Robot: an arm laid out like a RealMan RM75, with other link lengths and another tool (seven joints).
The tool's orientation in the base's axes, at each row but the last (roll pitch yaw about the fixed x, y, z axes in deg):
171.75 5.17 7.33
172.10 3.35 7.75
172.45 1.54 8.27
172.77 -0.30 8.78
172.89 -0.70 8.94
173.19 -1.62 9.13
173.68 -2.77 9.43
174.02 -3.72 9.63
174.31 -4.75 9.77
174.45 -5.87 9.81
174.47 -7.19 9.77
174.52 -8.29 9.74
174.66 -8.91 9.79
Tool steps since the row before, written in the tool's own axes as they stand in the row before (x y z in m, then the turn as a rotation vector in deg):
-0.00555 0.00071 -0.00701 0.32 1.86 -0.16
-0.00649 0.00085 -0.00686 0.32 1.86 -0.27
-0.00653 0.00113 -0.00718 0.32 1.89 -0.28
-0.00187 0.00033 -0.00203 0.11 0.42 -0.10
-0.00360 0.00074 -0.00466 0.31 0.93 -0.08
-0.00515 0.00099 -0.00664 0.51 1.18 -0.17
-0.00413 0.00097 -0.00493 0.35 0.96 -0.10
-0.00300 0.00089 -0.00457 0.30 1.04 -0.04
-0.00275 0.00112 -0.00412 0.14 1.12 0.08
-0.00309 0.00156 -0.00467 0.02 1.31 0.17
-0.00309 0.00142 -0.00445 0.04 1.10 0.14
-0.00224 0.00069 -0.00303 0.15 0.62 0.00
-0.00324 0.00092 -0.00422 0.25 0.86 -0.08
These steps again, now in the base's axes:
-0.00489 -0.00032 0.00751 0.59 -1.76 0.39
-0.00603 -0.00072 0.00728 0.59 -1.74 0.50
-0.00624 -0.00109 0.00744 0.59 -1.77 0.52
-0.00185 -0.00036 0.00205 0.17 -0.38 0.15
-0.00359 -0.00072 0.00467 0.45 -0.85 0.20
-0.00524 -0.00104 0.00656 0.68 -1.06 0.32
-0.00424 -0.00113 0.00480 0.49 -0.87 0.22
-0.00318 -0.00095 0.00443 0.46 -0.97 0.17
-0.00292 -0.00122 0.00397 0.33 -1.08 0.04
-0.00332 -0.00169 0.00446 0.25 -1.30 -0.04
-0.00342 -0.00159 0.00414 0.23 -1.08 -0.03
-0.00256 -0.00084 0.00273 0.24 -0.58 0.08
-0.00372 -0.00117 0.00373 0.36 -0.80 0.20

